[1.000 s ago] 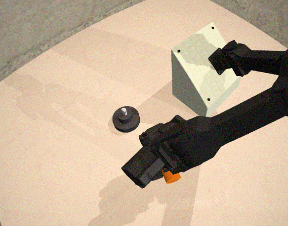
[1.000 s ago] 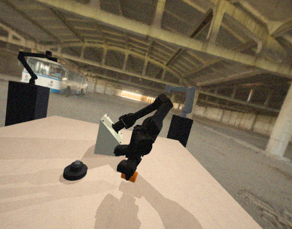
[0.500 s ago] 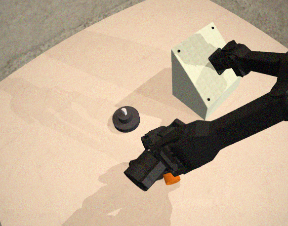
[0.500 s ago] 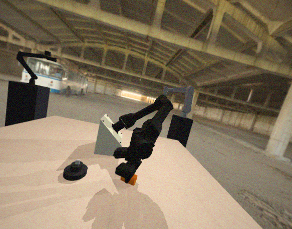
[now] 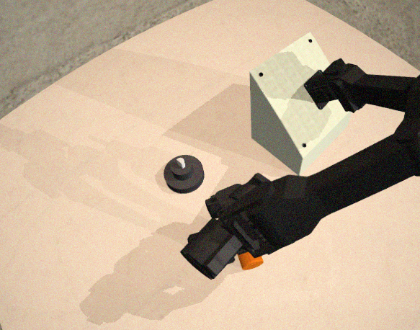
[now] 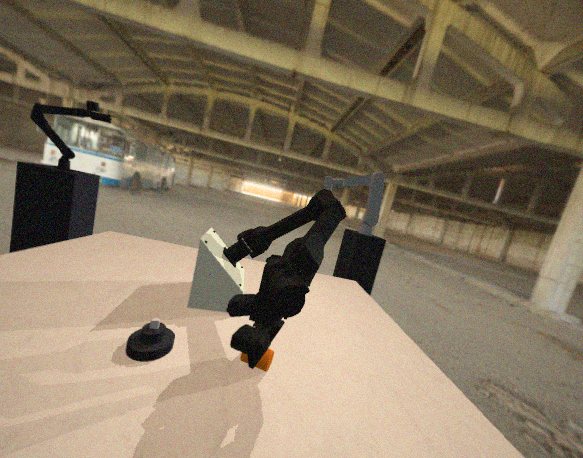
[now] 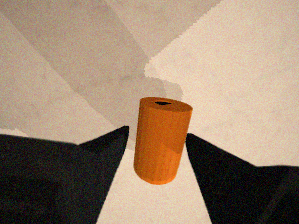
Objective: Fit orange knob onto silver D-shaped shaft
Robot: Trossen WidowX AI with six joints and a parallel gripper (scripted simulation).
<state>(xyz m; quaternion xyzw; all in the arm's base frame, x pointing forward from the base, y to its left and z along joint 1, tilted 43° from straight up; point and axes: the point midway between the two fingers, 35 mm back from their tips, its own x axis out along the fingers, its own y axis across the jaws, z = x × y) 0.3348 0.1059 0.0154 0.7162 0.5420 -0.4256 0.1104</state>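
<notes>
Right now the orange knob is 1 cm ahead of my gripper tip, 1 cm to the left of it and 1 cm above it. Also, from my gripper tip: dark round pedestal 4 cm behind, 22 cm to the right, 2 cm above.
</notes>
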